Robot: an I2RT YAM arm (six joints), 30 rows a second.
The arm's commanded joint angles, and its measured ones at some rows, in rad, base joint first. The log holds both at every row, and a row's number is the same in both.
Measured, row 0: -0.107, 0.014, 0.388, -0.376, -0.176, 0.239
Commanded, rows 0 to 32: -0.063, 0.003, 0.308, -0.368, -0.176, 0.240; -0.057, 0.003, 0.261, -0.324, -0.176, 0.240; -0.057, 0.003, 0.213, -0.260, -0.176, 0.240; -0.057, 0.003, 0.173, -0.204, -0.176, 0.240; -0.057, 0.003, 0.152, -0.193, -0.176, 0.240; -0.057, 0.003, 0.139, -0.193, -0.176, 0.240; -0.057, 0.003, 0.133, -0.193, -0.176, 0.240; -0.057, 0.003, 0.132, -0.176, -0.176, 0.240; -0.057, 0.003, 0.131, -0.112, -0.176, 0.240; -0.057, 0.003, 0.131, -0.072, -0.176, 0.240; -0.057, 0.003, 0.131, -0.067, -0.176, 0.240; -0.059, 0.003, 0.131, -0.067, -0.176, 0.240; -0.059, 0.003, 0.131, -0.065, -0.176, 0.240; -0.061, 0.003, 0.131, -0.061, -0.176, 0.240; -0.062, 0.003, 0.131, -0.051, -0.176, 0.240; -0.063, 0.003, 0.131, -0.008, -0.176, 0.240; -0.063, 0.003, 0.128, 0.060, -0.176, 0.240; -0.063, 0.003, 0.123, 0.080, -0.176, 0.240; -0.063, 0.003, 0.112, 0.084, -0.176, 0.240; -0.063, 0.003, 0.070, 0.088, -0.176, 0.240; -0.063, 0.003, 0.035, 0.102, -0.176, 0.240; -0.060, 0.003, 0.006, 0.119, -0.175, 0.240; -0.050, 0.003, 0.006, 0.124, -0.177, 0.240; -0.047, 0.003, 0.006, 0.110, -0.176, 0.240; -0.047, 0.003, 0.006, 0.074, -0.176, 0.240; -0.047, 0.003, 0.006, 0.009, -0.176, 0.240; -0.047, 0.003, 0.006, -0.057, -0.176, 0.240; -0.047, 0.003, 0.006, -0.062, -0.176, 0.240; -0.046, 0.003, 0.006, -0.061, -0.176, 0.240; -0.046, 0.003, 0.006, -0.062, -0.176, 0.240; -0.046, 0.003, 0.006, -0.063, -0.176, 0.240; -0.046, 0.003, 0.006, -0.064, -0.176, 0.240; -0.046, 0.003, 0.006, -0.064, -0.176, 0.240
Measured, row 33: -0.057, 0.012, 0.010, -0.056, -0.175, 0.239
